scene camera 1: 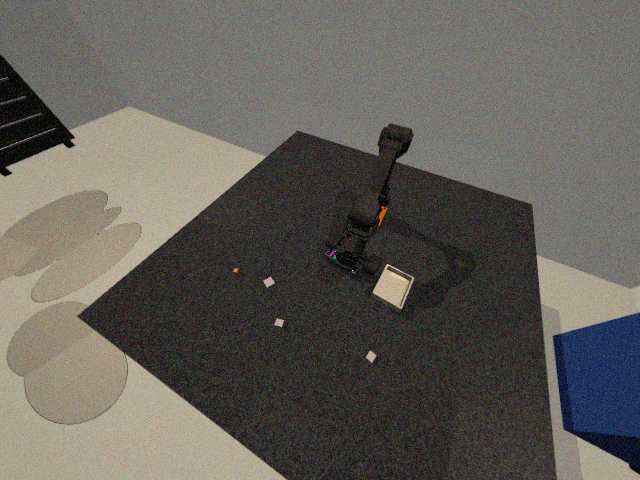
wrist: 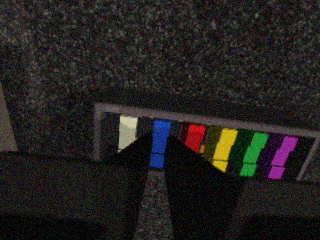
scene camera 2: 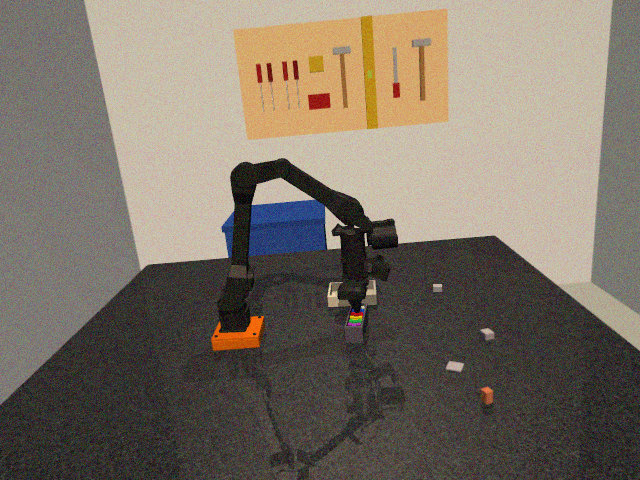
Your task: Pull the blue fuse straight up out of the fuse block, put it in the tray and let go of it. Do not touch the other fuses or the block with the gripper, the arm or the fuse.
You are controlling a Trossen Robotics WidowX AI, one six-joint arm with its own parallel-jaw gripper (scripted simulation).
Note:
I see my gripper and a blue fuse.
My gripper is seen too in the wrist view.

